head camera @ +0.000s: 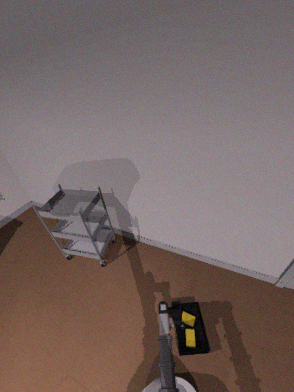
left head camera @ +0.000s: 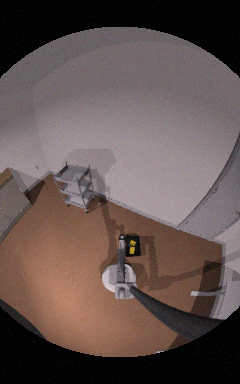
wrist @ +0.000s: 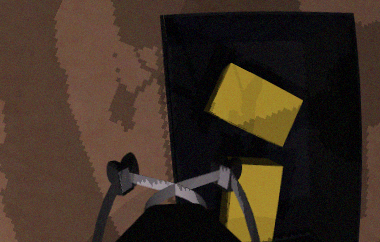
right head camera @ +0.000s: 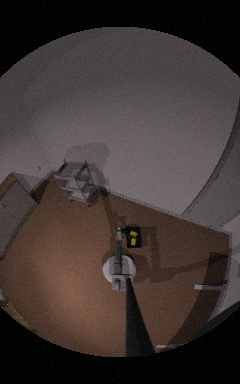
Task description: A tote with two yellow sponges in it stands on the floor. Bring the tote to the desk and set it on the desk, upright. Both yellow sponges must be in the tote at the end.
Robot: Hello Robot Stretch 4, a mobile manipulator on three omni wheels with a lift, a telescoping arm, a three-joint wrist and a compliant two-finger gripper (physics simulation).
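Places are measured from the robot's base along level axes (x right, y up, z back), in millimetres.
Pixels of known places: gripper, fingertip midpoint: [head camera: 176,327] [wrist: 174,165] [right head camera: 126,237].
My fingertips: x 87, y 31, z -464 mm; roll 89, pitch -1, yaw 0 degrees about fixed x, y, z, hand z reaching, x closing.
Note:
For each thing: its top centre in the pictures, then the offset to it from my fingertips.
- black tote at its top centre: [wrist: 276,166] [head camera: 190,325] [right head camera: 133,236] [left head camera: 132,245] dy +42, dx +98, dz -3 mm
- tilted sponge at its top centre: [wrist: 257,105] [head camera: 188,318] [right head camera: 133,233] [left head camera: 131,242] dy -10, dx +99, dz -62 mm
- straighter sponge at its top centre: [wrist: 254,205] [head camera: 190,337] [right head camera: 132,241] [left head camera: 131,249] dy -10, dx +94, dz +58 mm
The black tote [head camera: 201,325] [left head camera: 138,251] [right head camera: 139,240] [wrist: 325,150] stands upright on the floor. Two yellow sponges lie inside it: a tilted sponge [head camera: 188,319] [left head camera: 133,243] [right head camera: 133,234] [wrist: 255,105], and a straighter sponge [head camera: 190,338] [left head camera: 132,250] [right head camera: 133,242] [wrist: 255,200] nearer the robot. My gripper [head camera: 177,326] [wrist: 174,165] is open and empty. In the wrist view its fingertips show on either side of the tote's left wall, one over the floor and one over the inside beside the nearer sponge. Their height against the rim is unclear.
A grey three-shelf cart [head camera: 57,214] [left head camera: 75,199] [right head camera: 80,195] stands by the wall, ahead and left. A grey cabinet-like unit [left head camera: 11,202] [right head camera: 15,210] with a wooden top stands at the far left. The wall runs behind the tote. I cannot tell which furniture is the desk.

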